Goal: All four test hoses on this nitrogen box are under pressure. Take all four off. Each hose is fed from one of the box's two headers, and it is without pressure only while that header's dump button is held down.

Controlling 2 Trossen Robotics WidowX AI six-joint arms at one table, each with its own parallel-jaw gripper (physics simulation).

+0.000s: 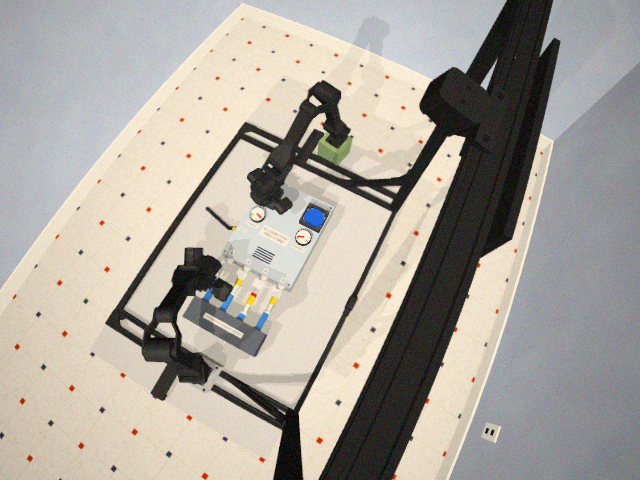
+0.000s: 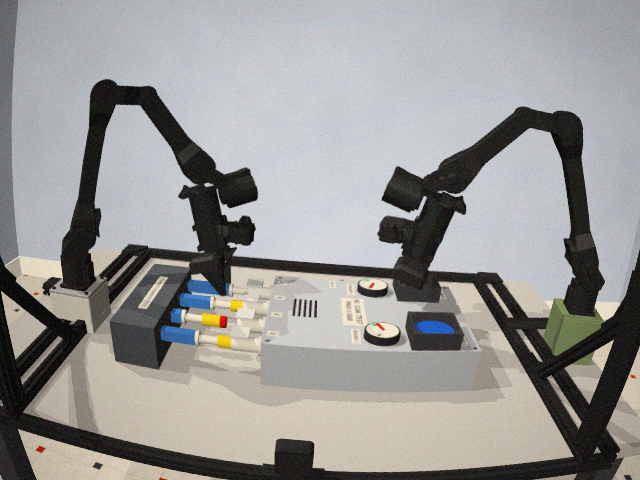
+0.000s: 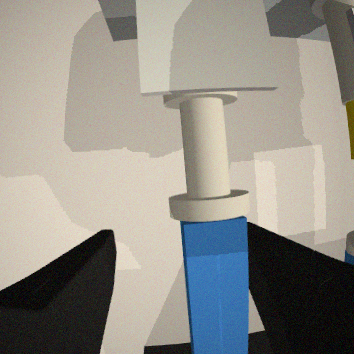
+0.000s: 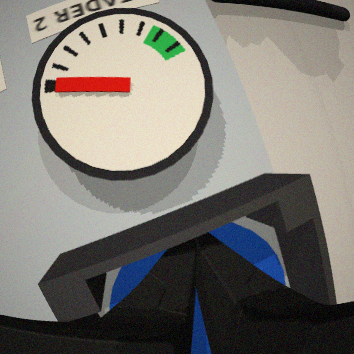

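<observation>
The left gripper point(image 2: 226, 291) is also visible in image 1 point(image 1: 214, 280) and in image 3 point(image 3: 176, 238). The right gripper point(image 2: 400, 290) appears in image 4 point(image 4: 192, 241) too, while the grey nitrogen box point(image 4: 102, 179) can also be found in image 3 point(image 3: 318, 27).
</observation>
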